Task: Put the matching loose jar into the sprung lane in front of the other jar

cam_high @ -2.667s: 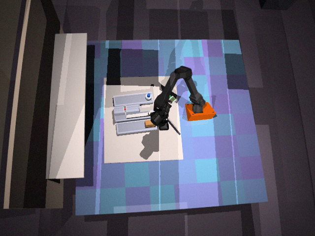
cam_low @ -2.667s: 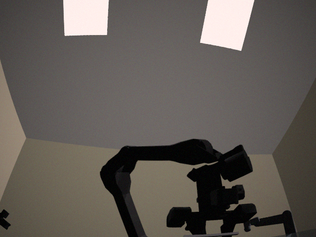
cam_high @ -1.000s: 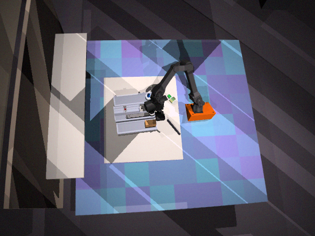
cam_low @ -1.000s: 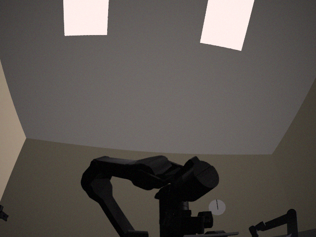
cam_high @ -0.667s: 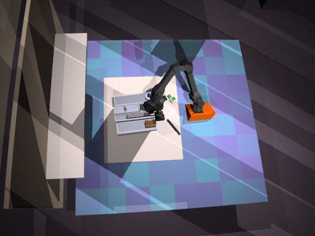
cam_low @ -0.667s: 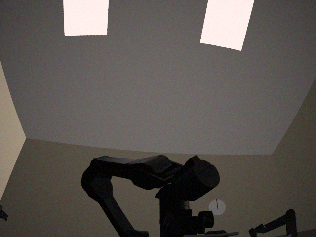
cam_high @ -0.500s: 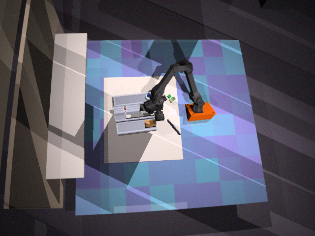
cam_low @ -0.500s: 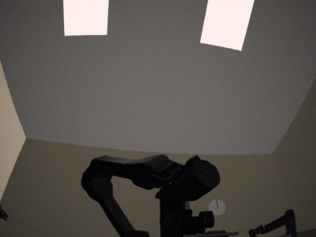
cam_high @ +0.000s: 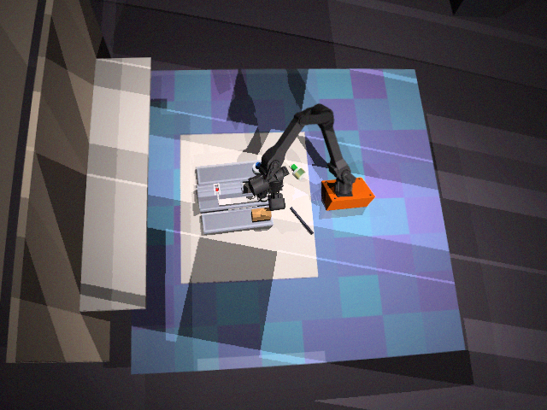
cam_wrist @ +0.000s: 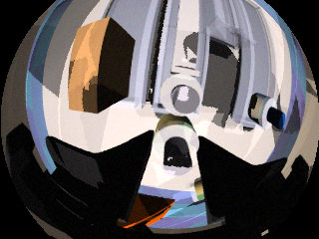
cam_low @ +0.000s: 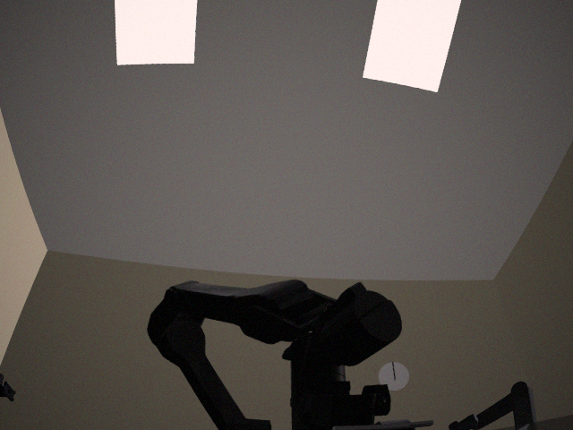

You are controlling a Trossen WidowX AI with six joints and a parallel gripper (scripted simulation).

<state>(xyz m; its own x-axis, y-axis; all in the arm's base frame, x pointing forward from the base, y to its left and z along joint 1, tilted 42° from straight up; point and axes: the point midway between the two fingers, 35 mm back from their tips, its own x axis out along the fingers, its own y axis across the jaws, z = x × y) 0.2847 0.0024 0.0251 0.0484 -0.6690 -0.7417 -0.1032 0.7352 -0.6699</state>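
My gripper tip is now 5 cm short of the brown box, 8 cm to the right of it and 2 cm above it. The rest, counted from my gripper tip: black rod: 12 cm behind, 10 cm to the left, 5 cm below.
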